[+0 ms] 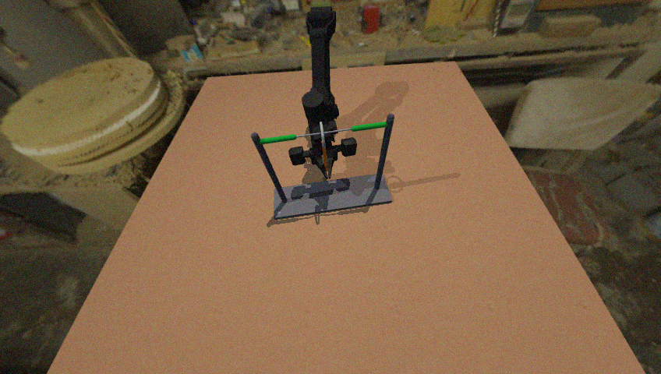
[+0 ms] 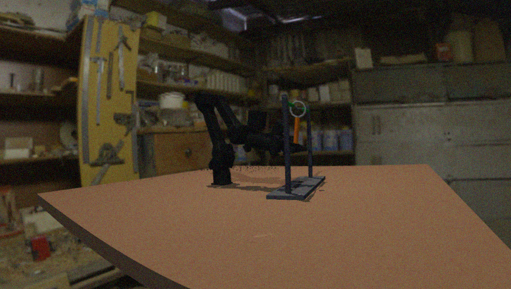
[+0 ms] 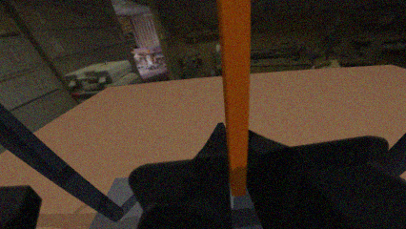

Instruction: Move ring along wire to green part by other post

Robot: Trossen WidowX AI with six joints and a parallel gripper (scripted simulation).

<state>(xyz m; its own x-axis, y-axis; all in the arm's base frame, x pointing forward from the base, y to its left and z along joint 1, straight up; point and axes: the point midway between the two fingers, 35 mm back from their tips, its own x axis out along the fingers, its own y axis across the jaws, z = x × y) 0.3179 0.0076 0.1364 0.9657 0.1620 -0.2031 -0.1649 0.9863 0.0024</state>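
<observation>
My gripper tip is now 90 mm below the ring with orange handle and 30 mm past it.
</observation>
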